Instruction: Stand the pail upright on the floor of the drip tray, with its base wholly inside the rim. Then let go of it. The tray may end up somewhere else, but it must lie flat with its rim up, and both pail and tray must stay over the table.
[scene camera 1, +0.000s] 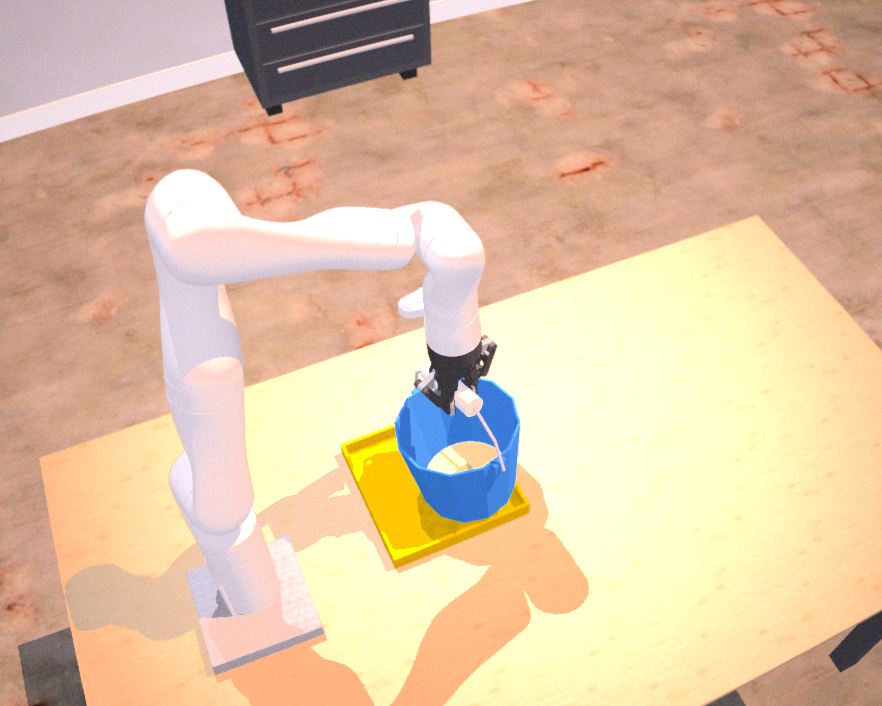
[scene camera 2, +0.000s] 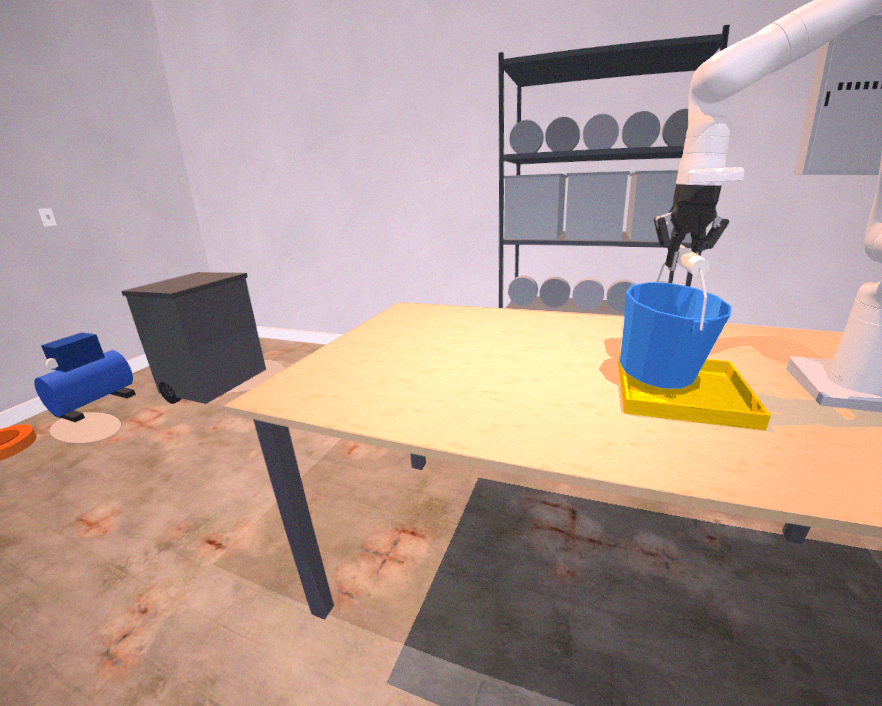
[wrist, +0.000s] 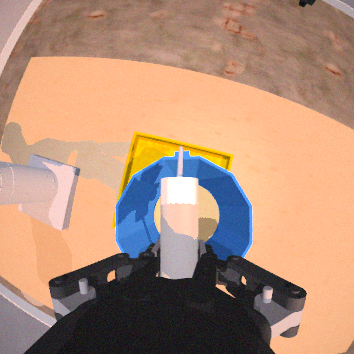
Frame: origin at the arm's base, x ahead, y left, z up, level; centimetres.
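Where they show: gripper, fingertip midpoint: (scene camera 1: 459, 404) (scene camera 2: 680, 270) (wrist: 180, 248); arm's base, origin of the base link: (scene camera 1: 251, 588) (scene camera 2: 854, 381) (wrist: 45, 184).
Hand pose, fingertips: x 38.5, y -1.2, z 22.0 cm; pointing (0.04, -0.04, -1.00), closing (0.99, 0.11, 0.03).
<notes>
Each offset is from my fingertips to the top centre of the thing. Level surfaces: height alone.
The blue pail (scene camera 1: 470, 494) (scene camera 2: 665, 338) (wrist: 236, 215) hangs nearly upright, slightly leaning, by its thin bail with a white cylindrical grip @[dx -0.3, dy +1.8, dz +4.7 cm] (scene camera 1: 470, 402) (scene camera 2: 694, 262) (wrist: 179, 215). My gripper (scene camera 1: 457, 398) (scene camera 2: 684, 257) (wrist: 180, 248) is shut on this grip, above the pail's mouth. The yellow drip tray @[dx -3.2, dy +3.5, dz -21.7 cm] (scene camera 1: 382, 500) (scene camera 2: 698, 417) (wrist: 150, 154) lies flat on the table, rim up. The pail is over the tray's side away from the robot base and hides part of the rim there. Its base looks low over the tray floor; whether it touches is unclear.
The wooden table @[dz -24.9 cm] (scene camera 1: 662, 412) (scene camera 2: 456, 382) (wrist: 280, 150) extends around the tray. The robot's base plate (scene camera 1: 294, 581) (scene camera 2: 809, 382) (wrist: 70, 200) stands to one side of it. A shelf rack (scene camera 2: 501, 184) and a dark cabinet (scene camera 2: 220, 338) stand beyond the table.
</notes>
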